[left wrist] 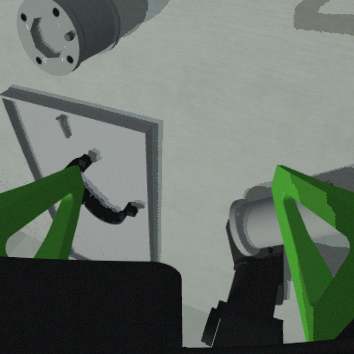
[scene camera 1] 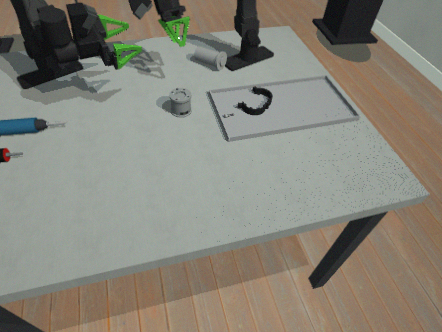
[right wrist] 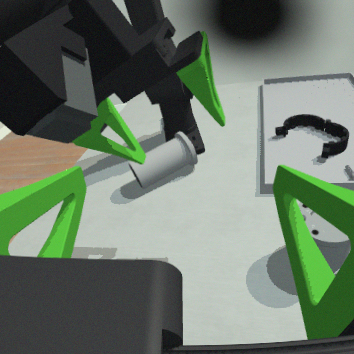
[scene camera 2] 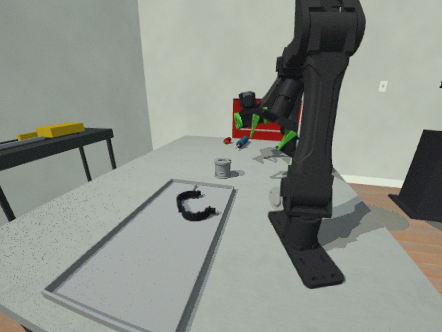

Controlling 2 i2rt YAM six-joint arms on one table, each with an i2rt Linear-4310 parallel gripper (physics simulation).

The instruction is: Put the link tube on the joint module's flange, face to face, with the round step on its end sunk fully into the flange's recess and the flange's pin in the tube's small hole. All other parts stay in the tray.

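Places are measured from the left arm's base along level axes (x ahead, y left, z up), in millimetres.
Pixels of known places: left gripper, fingertip midpoint: point(left wrist: 177, 175) point(scene camera 1: 179, 44) point(right wrist: 180, 142) point(scene camera 2: 263, 144); right gripper, fingertip midpoint: point(scene camera 1: 135, 36) point(right wrist: 178, 176); left arm's base at its link origin: point(left wrist: 258, 264) point(scene camera 1: 247, 59) point(scene camera 2: 298, 242); right arm's base at its link origin: point(scene camera 1: 51, 74) point(scene camera 2: 289, 152).
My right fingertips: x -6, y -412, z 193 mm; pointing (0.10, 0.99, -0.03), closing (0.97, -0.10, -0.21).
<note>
Ahead of a thing's pixels: the offset from my right fingertips to its top centre. "*": to the spot under its first point.
The link tube {dx -34, dy +273, dz -126 mm} point(scene camera 1: 210, 58) is a pale grey cylinder lying on its side on the table, next to the left arm's base. It also shows in the left wrist view point(left wrist: 267, 225) and the right wrist view point(right wrist: 163, 163). The joint module {dx +127, dy +59, dz -129 mm} point(scene camera 1: 180, 101) stands upright with its flange up, left of the tray; it shows in the left wrist view point(left wrist: 67, 31) too. My left gripper point(scene camera 1: 176, 30) is open and empty, hovering above the table just left of the tube. My right gripper point(scene camera 1: 130, 39) is open and empty, farther left.
The tray {dx +276, dy +336, dz -177 mm} point(scene camera 1: 281, 107) holds a black clamp point(scene camera 1: 257, 101) and a small screw {dx +228, dy +164, dz -178 mm} point(scene camera 1: 228, 115). The left arm's base point(scene camera 1: 249, 56) touches or nearly touches the tube. A blue-handled tool {* dx -12, dy -350, dz -158 mm} point(scene camera 1: 21, 125) and a red-handled tool {* dx +60, dy -410, dz -170 mm} point(scene camera 1: 5, 154) lie at the left edge.
</note>
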